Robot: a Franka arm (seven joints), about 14 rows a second.
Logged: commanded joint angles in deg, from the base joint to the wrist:
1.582 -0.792 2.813 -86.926 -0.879 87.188 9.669
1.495 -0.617 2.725 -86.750 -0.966 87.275 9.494
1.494 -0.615 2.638 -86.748 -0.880 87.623 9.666
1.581 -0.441 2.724 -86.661 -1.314 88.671 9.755
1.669 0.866 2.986 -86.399 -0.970 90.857 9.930
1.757 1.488 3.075 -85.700 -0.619 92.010 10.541
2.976 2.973 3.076 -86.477 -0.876 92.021 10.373
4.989 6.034 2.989 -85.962 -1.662 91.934 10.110
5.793 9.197 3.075 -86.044 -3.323 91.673 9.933
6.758 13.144 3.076 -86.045 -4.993 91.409 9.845
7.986 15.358 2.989 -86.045 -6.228 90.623 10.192
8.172 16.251 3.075 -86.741 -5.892 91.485 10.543
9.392 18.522 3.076 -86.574 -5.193 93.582 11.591
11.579 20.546 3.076 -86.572 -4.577 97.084 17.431
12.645 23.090 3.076 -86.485 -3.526 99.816 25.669
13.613 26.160 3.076 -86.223 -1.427 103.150 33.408
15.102 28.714 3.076 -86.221 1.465 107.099 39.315
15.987 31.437 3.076 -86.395 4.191 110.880 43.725
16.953 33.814 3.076 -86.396 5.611 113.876 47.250
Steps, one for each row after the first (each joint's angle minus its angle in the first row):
-0.087 0.175 -0.088 0.176 -0.087 0.087 -0.175
-0.088 0.177 -0.175 0.178 -0.001 0.435 -0.003
-0.001 0.351 -0.089 0.265 -0.435 1.483 0.086
0.087 1.658 0.173 0.527 -0.091 3.669 0.261
0.175 2.280 0.262 1.226 0.260 4.822 0.872
1.394 3.765 0.263 0.449 0.003 4.833 0.704
3.407 6.826 0.176 0.964 -0.783 4.746 0.441
4.211 9.989 0.262 0.882 -2.444 4.485 0.264
5.176 13.936 0.263 0.881 -4.114 4.221 0.176
6.404 16.150 0.176 0.881 -5.349 3.435 0.523
6.590 17.043 0.262 0.185 -5.013 4.297 0.874
7.810 19.314 0.263 0.352 -4.314 6.394 1.922
9.997 21.338 0.263 0.354 -3.698 9.896 7.762
11.063 23.882 0.263 0.441 -2.647 12.628 16.000
12.031 26.952 0.263 0.703 -0.548 15.962 23.739
13.520 29.506 0.263 0.705 2.344 19.911 29.646
14.405 32.229 0.263 0.531 5.070 23.692 34.056
15.371 34.606 0.263 0.530 6.490 26.688 37.581

